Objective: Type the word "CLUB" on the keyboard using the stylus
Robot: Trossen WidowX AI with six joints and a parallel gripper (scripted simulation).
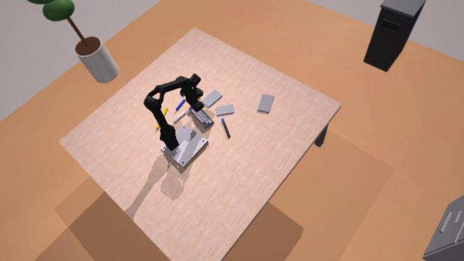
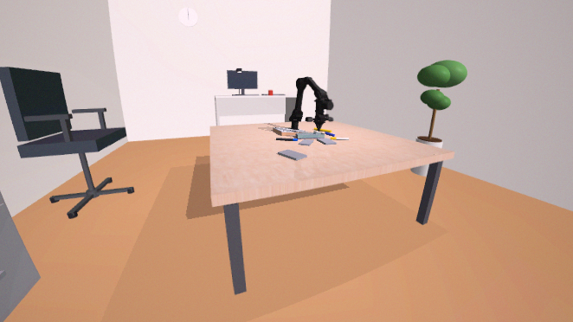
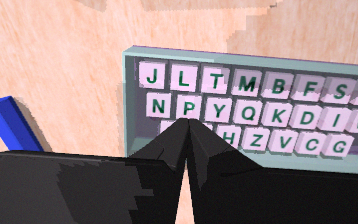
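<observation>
Right now my gripper tip is 8 cm to the left of the c key, 3 cm above it and 2 cm past it. The rest, counted from my gripper tip: blue stylus (10 cm to the left, 8 cm behind, 3 cm below); grey slab (13 cm ahead, 4 cm below); white cylinder (11 cm behind, 4 cm to the left, 3 cm below).
</observation>
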